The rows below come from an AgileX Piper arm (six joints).
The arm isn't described. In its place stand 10 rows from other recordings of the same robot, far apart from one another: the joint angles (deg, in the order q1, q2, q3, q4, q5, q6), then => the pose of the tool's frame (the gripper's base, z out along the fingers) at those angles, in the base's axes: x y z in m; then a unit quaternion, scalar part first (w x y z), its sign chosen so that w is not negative.
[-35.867 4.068 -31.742 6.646 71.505 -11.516] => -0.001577 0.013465 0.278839 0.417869 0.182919 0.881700 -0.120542
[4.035 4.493 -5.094 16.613 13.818 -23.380] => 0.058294 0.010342 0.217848 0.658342 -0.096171 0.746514 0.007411
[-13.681 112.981 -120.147 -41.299 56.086 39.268] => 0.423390 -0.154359 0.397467 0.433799 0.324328 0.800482 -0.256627
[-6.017 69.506 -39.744 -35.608 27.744 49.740] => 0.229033 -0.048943 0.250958 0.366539 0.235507 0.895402 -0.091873
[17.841 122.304 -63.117 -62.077 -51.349 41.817] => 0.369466 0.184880 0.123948 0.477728 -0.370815 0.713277 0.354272
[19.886 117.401 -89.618 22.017 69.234 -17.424] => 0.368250 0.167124 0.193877 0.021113 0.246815 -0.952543 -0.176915
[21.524 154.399 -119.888 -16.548 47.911 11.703] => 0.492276 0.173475 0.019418 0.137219 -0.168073 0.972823 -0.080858
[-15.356 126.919 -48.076 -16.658 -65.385 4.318] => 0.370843 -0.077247 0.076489 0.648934 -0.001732 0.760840 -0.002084
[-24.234 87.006 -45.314 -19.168 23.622 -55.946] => 0.254312 -0.127603 0.197383 0.126529 -0.385825 0.881263 -0.241877
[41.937 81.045 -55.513 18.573 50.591 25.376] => 0.183974 0.195390 0.257919 0.057212 -0.060431 0.975000 0.206035
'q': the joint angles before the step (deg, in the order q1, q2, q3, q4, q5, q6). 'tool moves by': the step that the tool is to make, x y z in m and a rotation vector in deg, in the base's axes. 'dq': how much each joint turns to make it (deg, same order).
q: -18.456 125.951 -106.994 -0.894 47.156 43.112
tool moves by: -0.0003 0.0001 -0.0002 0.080 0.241 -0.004
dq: 0.000 0.009 -0.015 0.000 0.260 0.000
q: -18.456 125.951 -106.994 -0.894 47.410 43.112
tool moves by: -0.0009 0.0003 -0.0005 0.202 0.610 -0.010
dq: 0.001 -0.011 0.024 0.000 0.630 0.002
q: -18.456 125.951 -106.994 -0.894 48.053 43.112
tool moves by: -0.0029 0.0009 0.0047 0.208 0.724 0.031
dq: -0.005 -0.671 -0.010 0.004 1.433 -0.067
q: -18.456 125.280 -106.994 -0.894 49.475 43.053
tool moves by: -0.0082 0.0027 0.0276 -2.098 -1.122 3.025
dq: -0.001 -3.437 0.005 0.002 1.662 -3.461
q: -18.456 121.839 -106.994 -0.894 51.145 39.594
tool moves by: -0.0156 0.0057 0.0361 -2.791 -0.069 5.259
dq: -0.002 -4.771 -0.005 0.419 3.768 -6.160
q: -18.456 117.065 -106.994 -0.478 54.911 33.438
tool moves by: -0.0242 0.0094 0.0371 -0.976 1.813 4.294
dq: -0.001 -5.432 -0.001 0.937 6.844 -4.971
